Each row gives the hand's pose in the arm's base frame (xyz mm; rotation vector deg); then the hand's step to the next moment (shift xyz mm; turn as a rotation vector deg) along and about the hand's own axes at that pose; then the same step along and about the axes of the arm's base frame.
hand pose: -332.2 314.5 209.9 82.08 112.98 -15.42
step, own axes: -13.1 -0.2 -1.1 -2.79 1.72 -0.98
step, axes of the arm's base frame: 1.6 -9.5 9.0 1.63 -0.97 2.85
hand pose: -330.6 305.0 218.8 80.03 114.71 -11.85
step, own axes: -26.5 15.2 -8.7 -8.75 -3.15 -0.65
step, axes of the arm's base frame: 14.7 -9.9 26.3 -1.35 -7.73 5.04
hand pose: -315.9 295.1 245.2 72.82 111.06 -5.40
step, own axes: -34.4 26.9 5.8 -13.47 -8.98 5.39
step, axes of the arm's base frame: 30.9 -14.9 27.7 -1.70 -16.86 2.00
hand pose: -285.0 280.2 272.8 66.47 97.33 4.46
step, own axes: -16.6 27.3 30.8 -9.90 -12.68 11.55
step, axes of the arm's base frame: 41.2 -11.3 12.1 0.57 -19.05 -5.38
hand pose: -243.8 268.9 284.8 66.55 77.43 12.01
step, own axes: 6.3 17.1 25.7 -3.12 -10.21 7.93
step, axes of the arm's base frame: 31.3 -0.9 3.3 0.73 -11.18 -7.16
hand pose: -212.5 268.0 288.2 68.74 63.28 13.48
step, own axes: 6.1 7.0 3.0 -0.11 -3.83 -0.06
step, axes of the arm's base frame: 8.0 5.1 2.2 -1.57 -1.60 -3.11
